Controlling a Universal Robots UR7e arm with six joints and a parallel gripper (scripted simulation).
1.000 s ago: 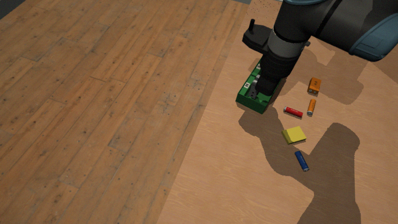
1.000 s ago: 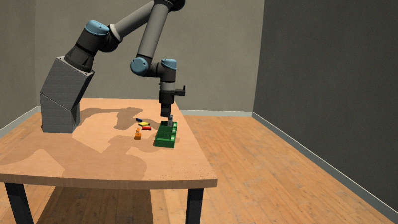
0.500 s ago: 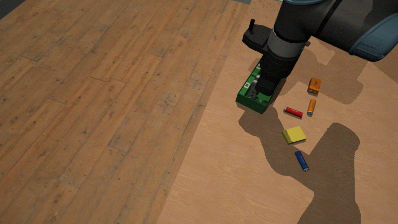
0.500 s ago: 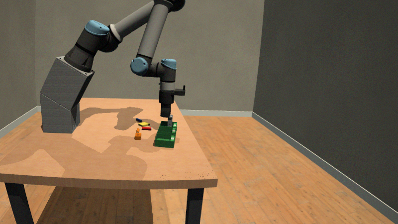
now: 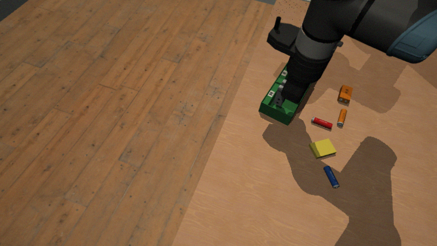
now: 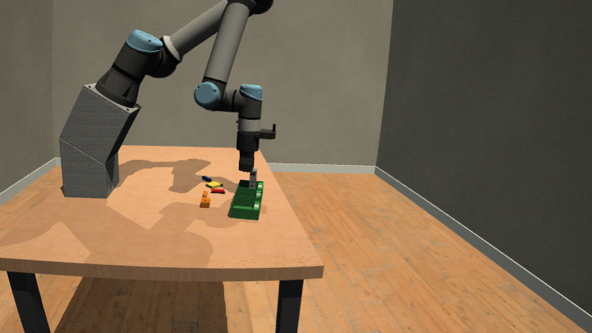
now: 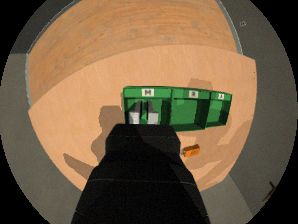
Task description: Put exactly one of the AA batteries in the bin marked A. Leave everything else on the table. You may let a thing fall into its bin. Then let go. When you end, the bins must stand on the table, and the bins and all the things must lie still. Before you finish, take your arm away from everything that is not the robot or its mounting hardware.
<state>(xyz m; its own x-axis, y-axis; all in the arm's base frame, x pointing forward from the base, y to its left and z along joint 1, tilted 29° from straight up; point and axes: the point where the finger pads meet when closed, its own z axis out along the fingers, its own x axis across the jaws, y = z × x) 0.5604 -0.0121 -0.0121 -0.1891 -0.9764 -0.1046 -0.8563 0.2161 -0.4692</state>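
Right now the orange AA battery is 16 cm behind my hand, 3 cm to the right of it and 4 cm below it. The rest, counted from my hand: green three-compartment bin: 2 cm behind, 9 cm to the right, 2 cm below; then flat yellow block: 13 cm behind, 8 cm to the left, 4 cm below; then red AA battery: 12 cm behind, 1 cm to the left, 4 cm below.
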